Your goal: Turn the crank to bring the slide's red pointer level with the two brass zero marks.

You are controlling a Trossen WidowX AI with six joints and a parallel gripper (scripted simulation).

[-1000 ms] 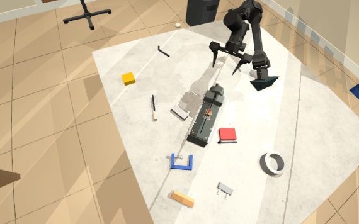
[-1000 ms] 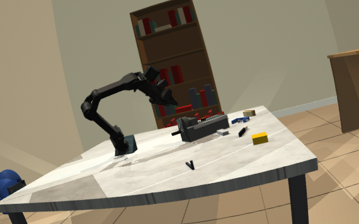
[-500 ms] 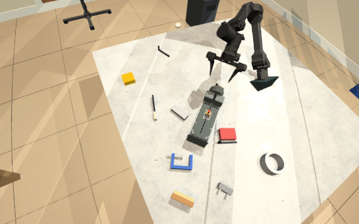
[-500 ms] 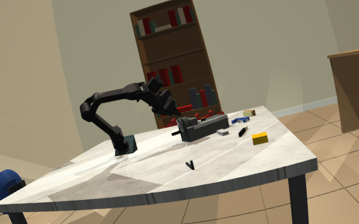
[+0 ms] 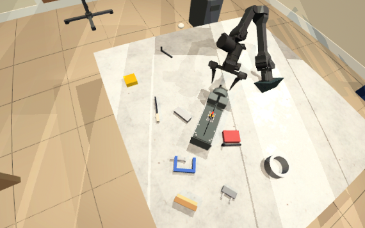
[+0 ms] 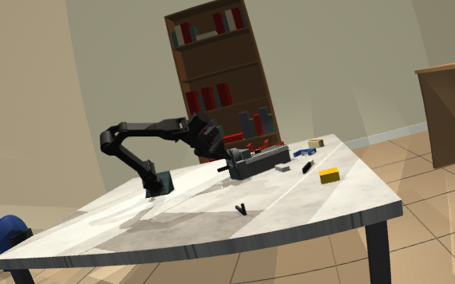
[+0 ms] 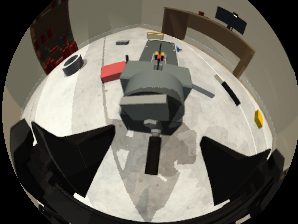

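My gripper tip is 40 mm above the crank handle, 20 mm past it and 10 mm to the left of it. From my gripper tip the other things lie so: grey block: 210 mm ahead, 90 mm below; red pointer: 120 mm ahead, 90 mm to the left, 20 mm below; red block: 210 mm to the left, 90 mm below, 80 mm ahead.
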